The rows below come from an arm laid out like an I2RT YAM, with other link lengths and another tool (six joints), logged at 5 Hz.
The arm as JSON. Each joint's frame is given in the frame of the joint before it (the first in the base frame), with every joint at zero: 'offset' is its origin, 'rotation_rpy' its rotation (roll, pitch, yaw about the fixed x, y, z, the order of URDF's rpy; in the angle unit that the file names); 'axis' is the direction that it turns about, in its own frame. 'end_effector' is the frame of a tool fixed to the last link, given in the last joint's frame.
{
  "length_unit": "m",
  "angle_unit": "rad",
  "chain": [
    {
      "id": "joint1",
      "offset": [
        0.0,
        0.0,
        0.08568
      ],
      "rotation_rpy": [
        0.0,
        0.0,
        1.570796
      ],
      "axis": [
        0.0,
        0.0,
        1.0
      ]
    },
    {
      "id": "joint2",
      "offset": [
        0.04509,
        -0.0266,
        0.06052
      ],
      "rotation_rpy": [
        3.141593,
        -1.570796,
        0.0
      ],
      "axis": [
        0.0,
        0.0,
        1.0
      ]
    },
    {
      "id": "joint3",
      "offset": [
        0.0,
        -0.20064,
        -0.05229
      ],
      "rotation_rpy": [
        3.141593,
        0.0,
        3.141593
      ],
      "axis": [
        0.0,
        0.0,
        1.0
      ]
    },
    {
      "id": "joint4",
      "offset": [
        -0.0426,
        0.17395,
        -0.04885
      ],
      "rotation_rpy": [
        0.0,
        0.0,
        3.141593
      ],
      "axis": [
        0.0,
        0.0,
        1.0
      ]
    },
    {
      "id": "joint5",
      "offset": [
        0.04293,
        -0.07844,
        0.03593
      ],
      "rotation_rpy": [
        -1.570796,
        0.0,
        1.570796
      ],
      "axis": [
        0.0,
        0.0,
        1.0
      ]
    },
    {
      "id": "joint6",
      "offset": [
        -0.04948,
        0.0,
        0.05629
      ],
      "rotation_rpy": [
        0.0,
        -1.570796,
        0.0
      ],
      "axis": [
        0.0,
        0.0,
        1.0
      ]
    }
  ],
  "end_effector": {
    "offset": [
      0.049,
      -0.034,
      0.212
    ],
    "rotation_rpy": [
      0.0,
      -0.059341,
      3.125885
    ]
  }
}
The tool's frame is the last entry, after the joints.
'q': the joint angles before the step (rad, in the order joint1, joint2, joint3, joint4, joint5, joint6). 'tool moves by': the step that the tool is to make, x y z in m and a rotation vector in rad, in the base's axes. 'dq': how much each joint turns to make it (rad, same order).
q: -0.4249, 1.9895, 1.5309, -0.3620, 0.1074, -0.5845
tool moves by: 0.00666, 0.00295, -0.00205, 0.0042, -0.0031, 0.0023
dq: 0.0122, 0.0246, 0.0261, -0.0015, 0.0030, 0.0108
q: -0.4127, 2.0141, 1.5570, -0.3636, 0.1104, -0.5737
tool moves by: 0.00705, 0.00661, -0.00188, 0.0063, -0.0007, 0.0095
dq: 0.0184, 0.0199, 0.0245, -0.0076, 0.0016, 0.0108
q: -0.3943, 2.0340, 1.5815, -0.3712, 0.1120, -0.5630
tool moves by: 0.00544, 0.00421, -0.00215, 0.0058, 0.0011, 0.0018
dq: 0.0139, 0.0230, 0.0291, -0.0107, 0.0045, 0.0123
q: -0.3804, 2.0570, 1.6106, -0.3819, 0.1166, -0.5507
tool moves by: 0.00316, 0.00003, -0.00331, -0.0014, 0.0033, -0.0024
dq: 0.0061, 0.0230, 0.0185, 0.0014, 0.0076, 0.0046
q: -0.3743, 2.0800, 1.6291, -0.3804, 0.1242, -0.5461
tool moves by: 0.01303, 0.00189, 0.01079, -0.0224, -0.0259, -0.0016
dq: 0.0260, 0.0138, 0.0411, 0.0032, 0.0275, 0.0121
